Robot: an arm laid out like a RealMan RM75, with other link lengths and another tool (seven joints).
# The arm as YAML. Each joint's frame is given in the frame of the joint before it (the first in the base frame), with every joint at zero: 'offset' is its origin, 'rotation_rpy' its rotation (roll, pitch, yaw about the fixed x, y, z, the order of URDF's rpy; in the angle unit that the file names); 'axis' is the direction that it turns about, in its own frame. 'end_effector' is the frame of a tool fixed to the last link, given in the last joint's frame.
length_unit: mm
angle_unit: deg
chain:
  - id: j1
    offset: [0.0, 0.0, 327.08]
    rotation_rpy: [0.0, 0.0, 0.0]
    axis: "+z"
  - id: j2
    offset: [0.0, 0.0, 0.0]
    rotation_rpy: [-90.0, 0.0, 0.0]
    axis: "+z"
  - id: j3
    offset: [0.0, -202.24, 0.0]
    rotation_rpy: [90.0, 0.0, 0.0]
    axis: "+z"
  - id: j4
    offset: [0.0, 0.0, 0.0]
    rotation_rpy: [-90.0, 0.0, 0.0]
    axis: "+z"
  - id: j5
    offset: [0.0, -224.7, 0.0]
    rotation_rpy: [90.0, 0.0, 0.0]
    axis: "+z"
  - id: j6
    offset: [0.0, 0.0, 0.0]
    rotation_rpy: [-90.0, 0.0, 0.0]
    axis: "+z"
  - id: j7
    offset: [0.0, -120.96, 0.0]
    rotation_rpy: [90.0, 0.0, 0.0]
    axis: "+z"
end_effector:
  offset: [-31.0, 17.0, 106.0]
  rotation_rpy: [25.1, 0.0, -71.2]
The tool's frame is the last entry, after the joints.
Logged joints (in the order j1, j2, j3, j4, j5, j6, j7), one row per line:
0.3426 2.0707 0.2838 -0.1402 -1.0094 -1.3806 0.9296
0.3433 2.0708 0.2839 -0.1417 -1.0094 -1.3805 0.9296
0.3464 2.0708 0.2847 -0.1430 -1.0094 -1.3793 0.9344
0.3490 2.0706 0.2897 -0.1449 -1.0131 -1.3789 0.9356
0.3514 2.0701 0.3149 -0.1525 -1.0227 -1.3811 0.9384
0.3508 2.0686 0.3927 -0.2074 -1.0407 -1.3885 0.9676
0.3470 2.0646 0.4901 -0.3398 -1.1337 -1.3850 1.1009
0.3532 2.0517 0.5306 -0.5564 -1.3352 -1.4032 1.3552
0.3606 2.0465 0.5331 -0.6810 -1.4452 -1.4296 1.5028
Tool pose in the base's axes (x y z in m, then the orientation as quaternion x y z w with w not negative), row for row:
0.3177 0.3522 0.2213 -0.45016 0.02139 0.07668 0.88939
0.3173 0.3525 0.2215 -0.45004 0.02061 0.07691 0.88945
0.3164 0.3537 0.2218 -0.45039 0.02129 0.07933 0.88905
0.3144 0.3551 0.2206 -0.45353 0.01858 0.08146 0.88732
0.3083 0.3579 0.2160 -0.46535 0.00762 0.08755 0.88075
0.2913 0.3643 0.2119 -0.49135 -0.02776 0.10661 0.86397
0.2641 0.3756 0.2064 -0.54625 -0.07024 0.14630 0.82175
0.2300 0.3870 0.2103 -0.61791 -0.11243 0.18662 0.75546
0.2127 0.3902 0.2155 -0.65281 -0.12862 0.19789 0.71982
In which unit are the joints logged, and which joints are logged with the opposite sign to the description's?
The joints are logged in radians. Opposite sign: j3.
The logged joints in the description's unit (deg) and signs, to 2 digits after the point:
19.63 118.64 -16.26 -8.03 -57.83 -79.10 53.26
19.67 118.65 -16.27 -8.12 -57.83 -79.10 53.26
19.85 118.65 -16.31 -8.19 -57.83 -79.03 53.54
20.00 118.64 -16.60 -8.30 -58.05 -79.01 53.61
20.13 118.61 -18.04 -8.74 -58.60 -79.13 53.77
20.10 118.52 -22.50 -11.88 -59.63 -79.56 55.44
19.88 118.29 -28.08 -19.47 -64.96 -79.35 63.08
20.24 117.55 -30.40 -31.88 -76.50 -80.40 77.65
20.66 117.26 -30.54 -39.02 -82.80 -81.91 86.10

